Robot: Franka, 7 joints.
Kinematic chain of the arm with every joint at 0, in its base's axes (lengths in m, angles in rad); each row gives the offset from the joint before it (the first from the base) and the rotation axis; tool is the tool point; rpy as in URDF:
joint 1: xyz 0 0 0.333 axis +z
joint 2: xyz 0 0 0 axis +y
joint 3: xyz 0 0 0.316 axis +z
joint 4: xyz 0.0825 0 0 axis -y
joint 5: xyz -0.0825 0 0.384 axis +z
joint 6: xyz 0 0 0 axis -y
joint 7: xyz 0.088 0 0 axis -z
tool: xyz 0 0 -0.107 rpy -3.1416 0 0
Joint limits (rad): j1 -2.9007..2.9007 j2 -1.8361..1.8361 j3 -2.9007..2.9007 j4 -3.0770..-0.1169 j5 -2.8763..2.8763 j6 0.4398..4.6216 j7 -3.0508..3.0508
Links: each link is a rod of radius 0.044 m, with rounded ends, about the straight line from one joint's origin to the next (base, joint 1, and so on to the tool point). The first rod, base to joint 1, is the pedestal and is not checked.
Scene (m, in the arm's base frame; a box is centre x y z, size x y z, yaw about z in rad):
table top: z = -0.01
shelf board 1: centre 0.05 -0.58 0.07 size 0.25 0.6 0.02 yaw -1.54
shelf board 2: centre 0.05 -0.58 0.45 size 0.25 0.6 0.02 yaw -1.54
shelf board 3: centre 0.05 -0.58 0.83 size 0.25 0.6 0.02 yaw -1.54
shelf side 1: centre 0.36 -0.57 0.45 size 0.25 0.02 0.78 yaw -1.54
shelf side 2: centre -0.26 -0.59 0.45 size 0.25 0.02 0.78 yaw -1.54
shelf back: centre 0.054 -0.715 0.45 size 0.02 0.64 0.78 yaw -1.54
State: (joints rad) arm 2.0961 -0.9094 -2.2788 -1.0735 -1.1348 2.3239 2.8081
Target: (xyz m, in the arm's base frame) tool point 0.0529 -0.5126 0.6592
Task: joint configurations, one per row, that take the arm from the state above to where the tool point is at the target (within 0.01 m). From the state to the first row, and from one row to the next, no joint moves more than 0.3 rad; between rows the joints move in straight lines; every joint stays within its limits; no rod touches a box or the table.
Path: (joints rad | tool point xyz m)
1: 2.2824 -0.6121 -2.1190 -1.0768 -1.1602 2.1506 2.8890 | 0.7023 -0.1837 0.6695
2: 2.4688 -0.3148 -1.9592 -1.0800 -1.1856 1.9773 2.9699 | 0.6046 0.0840 0.8342
3: 2.6551 -0.0175 -1.7994 -1.0833 -1.2111 1.8040 3.0508 | 0.3926 0.3170 0.9240
4: 2.3908 0.1338 -2.0642 -1.3468 -1.1269 1.6926 2.9901 | 0.4969 0.1376 0.8375
5: 2.1266 0.2852 -2.3289 -1.6103 -1.0428 1.5812 2.9294 | 0.4686 -0.1081 0.7725
6: 1.8623 0.4366 -2.5937 -1.8738 -0.9586 1.4698 2.8688 | 0.2922 -0.2989 0.7199
7: 1.5980 0.5879 -2.8584 -2.1374 -0.8745 1.3584 2.8081 | 0.0478 -0.3462 0.6592
8: 1.5785 0.3768 -2.8719 -1.9647 -0.9324 1.4965 2.8081 | 0.0533 -0.4292 0.6663
9: 1.5590 0.1656 -2.8853 -1.7920 -0.9903 1.6345 2.8081 | 0.0529 -0.5126 0.6592

